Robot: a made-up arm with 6 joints.
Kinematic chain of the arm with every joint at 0, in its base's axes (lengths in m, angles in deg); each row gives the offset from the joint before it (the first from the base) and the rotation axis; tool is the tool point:
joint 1: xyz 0 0 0.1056 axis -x
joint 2: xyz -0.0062 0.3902 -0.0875 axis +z
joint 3: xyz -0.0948 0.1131 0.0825 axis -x
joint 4: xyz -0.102 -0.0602 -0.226 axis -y
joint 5: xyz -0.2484 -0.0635 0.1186 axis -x
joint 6: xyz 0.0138 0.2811 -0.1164 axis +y
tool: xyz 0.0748 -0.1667 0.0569
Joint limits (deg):
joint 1: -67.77..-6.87
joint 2: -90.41..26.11
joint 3: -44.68..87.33
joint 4: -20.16..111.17
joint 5: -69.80..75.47
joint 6: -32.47..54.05
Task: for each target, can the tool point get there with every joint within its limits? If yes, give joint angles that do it. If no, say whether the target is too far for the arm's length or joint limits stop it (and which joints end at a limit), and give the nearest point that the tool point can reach.
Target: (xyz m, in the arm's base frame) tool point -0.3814 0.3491 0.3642
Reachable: yes | joints -39.56 -49.34 70.75 51.81 49.29 10.06
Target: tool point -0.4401 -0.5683 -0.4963
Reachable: no: joint limits stop it (at a limit: joint 1, joint 2, joint 5, joint 6) | nearest point -0.2344 0.0032 -0.1412 | short by 0.704 m
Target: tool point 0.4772 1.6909 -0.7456
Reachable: no: too far | nearest point 0.1953 0.9254 -0.1771 | short by 0.994 m
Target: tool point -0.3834 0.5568 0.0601
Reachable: yes | joints -19.42 -1.18 8.50 37.80 -41.79 30.61
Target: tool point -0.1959 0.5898 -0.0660
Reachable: yes | joints -21.90 -31.81 -0.95 74.30 58.02 21.51
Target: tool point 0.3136 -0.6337 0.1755
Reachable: no: joint limits stop it (at a limit: joint 1, joint 2, joint 3, joint 5, joint 6) | nearest point -0.0140 -0.1583 0.2785 | short by 0.586 m
